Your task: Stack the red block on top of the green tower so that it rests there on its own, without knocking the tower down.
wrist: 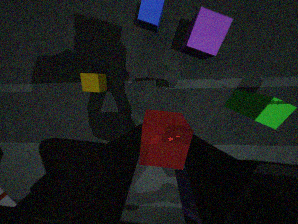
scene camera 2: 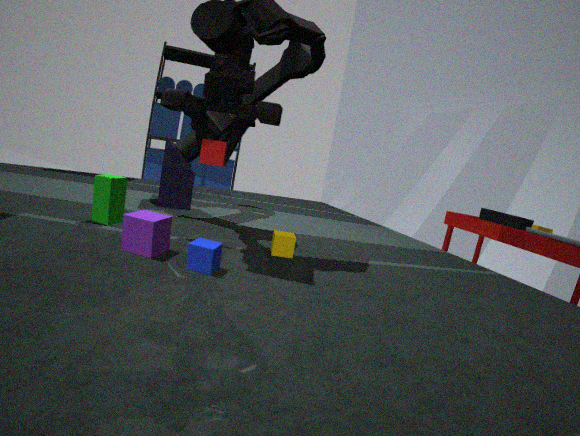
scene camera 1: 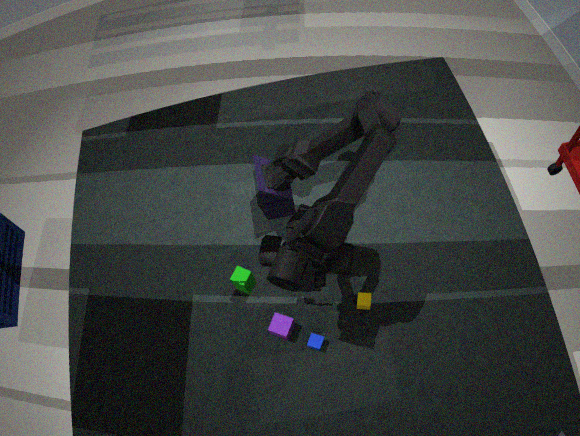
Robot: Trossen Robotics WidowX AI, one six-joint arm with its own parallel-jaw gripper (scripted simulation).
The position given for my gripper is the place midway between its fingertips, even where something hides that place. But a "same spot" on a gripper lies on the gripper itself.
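Labels:
My gripper appears in scene camera 1, in scene camera 2 and in the wrist view (pixel 161 129). On my gripper, (scene camera 1: pixel 326 266) and (scene camera 2: pixel 246 118) are the same spot.

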